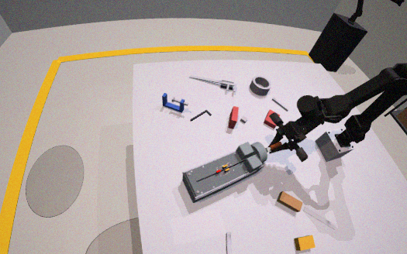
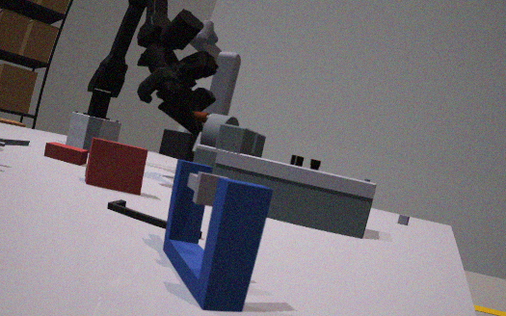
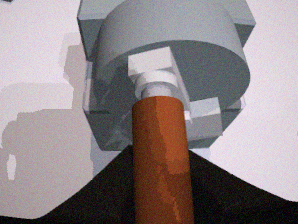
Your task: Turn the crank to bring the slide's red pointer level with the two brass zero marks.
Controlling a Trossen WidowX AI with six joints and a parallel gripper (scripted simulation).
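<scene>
The crank handle lies 30 mm above my gripper tip, 20 mm behind it and 10 mm to the right of it. The rest, counted from my gripper tip: tan block 170 mm to the left, 80 mm below, 80 mm behind; then red pointer 180 mm ahead, 60 mm to the left, 10 mm below; then black hex key 230 mm to the right, 190 mm ahead, 90 mm below.
</scene>
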